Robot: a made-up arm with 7 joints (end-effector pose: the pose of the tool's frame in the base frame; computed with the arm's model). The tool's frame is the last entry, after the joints. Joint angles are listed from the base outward.
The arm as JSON. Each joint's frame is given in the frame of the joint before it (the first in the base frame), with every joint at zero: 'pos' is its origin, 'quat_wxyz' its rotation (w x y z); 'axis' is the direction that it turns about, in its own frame. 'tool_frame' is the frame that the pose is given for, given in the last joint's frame.
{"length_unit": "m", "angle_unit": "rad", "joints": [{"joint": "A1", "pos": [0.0, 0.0, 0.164], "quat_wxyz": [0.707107, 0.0, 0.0, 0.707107], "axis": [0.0, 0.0, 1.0]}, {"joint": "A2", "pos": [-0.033, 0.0, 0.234], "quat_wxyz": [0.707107, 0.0, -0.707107, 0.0], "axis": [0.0, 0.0, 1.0]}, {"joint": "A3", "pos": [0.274, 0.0, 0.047], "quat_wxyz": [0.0, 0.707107, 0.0, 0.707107], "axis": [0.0, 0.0, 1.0]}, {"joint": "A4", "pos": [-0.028, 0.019, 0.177], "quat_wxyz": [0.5, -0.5, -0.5, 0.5], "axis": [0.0, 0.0, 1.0]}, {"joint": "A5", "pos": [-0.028, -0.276, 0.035], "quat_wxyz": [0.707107, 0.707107, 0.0, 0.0], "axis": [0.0, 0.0, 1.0]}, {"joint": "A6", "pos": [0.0, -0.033, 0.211], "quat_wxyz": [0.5, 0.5, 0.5, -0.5], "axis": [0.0, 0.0, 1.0]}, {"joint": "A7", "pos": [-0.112, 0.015, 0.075], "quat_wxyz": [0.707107, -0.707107, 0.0, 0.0], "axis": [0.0, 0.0, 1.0]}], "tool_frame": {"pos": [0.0, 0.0, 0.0], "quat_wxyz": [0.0, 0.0, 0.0, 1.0]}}
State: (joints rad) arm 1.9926 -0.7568 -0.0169 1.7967 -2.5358 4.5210 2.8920
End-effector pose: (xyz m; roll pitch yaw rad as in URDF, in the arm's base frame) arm -0.2979 0.6581 0.4351 -0.5514 0.5443 -2.2036
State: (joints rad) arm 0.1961 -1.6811 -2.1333 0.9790 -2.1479 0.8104 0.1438
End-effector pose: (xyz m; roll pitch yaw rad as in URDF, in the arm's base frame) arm 0.9354 -0.3839 0.3928 -0.8917 0.2094 -1.2379
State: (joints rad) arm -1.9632 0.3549 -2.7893 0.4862 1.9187 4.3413 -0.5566
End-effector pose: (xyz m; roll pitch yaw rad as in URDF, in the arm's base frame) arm -0.1522 0.5459 1.1015 -2.5629 -0.4291 -2.2368
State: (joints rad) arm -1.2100 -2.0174 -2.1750 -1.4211 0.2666 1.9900 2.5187
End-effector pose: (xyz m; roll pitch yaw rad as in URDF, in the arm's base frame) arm 0.4086 -0.1562 0.0413 -1.8882 0.2228 -0.8198
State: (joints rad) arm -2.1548 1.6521 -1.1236 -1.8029 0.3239 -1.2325 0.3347
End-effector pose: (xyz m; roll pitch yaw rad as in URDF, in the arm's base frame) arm 0.5430 0.1476 0.1416 -1.1152 0.3255 0.4800
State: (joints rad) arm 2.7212 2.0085 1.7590 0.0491 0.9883 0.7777 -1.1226
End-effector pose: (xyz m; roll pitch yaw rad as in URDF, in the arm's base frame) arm 0.8633 -0.3868 -0.0020 2.7169 0.2135 0.8479
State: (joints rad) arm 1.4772 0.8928 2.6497 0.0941 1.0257 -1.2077 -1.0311
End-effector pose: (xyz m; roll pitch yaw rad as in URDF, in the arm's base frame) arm -0.0017 -0.8775 0.8277 -2.4661 -0.1477 -0.2697
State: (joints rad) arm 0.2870 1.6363 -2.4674 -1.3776 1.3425 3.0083 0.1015
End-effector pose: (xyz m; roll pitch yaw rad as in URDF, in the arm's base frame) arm -0.6193 -0.0537 0.6290 -2.6136 1.0182 -0.9380
